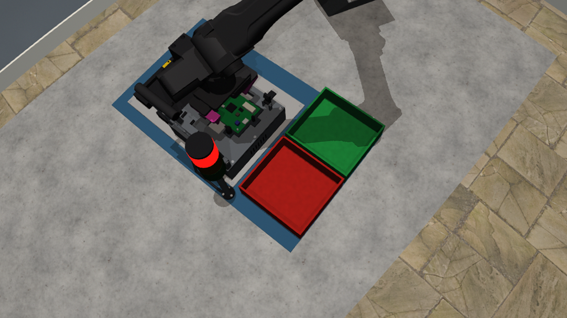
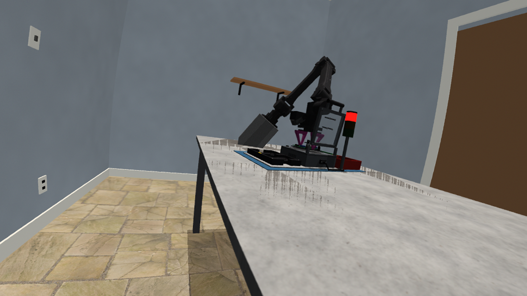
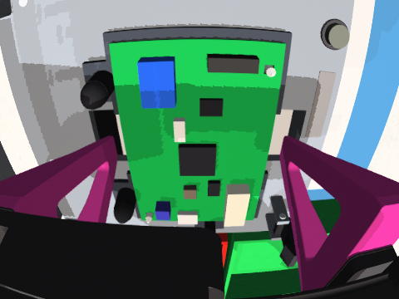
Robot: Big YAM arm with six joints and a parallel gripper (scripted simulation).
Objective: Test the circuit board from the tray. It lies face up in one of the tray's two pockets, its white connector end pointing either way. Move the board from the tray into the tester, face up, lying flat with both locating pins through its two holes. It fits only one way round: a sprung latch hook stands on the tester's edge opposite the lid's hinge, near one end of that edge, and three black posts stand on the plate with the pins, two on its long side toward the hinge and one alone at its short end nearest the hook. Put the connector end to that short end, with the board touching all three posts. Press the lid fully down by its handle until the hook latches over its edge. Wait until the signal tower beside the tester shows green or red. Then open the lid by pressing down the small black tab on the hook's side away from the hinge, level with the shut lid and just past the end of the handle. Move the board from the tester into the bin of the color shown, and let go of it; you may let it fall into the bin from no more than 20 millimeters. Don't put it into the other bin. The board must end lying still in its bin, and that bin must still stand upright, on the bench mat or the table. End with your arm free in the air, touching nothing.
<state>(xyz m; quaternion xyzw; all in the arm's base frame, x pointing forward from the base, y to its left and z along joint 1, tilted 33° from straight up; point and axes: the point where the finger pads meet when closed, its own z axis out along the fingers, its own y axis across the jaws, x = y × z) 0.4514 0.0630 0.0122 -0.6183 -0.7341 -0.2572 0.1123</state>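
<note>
My gripper is now right at the green circuit board. From my hand the other things lie so: clear lid 11 cm ahead, 2 cm to the left, 11 cm above; tester plate 1 cm to the left, 1 cm below; latch hook 7 cm behind, 4 cm to the left, 1 cm above.
</note>
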